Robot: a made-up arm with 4 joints.
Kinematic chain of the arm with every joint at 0, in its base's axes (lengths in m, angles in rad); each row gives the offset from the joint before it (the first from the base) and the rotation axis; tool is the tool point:
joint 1: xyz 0 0 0.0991 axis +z
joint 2: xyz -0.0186 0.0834 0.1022 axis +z
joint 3: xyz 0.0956 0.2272 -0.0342 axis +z
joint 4: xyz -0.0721 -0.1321 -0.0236 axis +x
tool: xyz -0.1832 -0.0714 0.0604
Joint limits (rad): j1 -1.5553..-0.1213 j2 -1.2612..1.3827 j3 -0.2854..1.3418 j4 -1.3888..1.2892
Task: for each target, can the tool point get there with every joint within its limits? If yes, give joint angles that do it. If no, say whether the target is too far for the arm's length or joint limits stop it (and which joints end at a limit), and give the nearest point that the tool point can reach.
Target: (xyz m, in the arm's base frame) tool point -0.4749 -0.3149 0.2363
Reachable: no: joint limits stop it (at a limit: joint 1, joint 2, joint 3) | nearest point -0.2658 -0.0155 0.2260 | short by 0.365 m
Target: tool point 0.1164 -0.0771 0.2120
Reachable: yes | joints -0.3797 -0.1609 1.1539 -0.1197
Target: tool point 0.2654 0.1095 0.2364
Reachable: yes | joints -1.3778 -0.8235 -0.0865 -0.7516
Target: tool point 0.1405 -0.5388 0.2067
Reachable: no: joint limits stop it (at a limit: joint 1, joint 3) | nearest point 0.1103 -0.2449 0.1586 | short by 0.299 m
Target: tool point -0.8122 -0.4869 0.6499
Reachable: no: too far | nearest point -0.2616 -0.0183 0.2285 | short by 0.837 m
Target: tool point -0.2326 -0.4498 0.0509
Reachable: no: joint limits stop it (at a limit: joint 1, joint 3) | nearest point -0.0647 -0.2000 0.1220 | short by 0.309 m
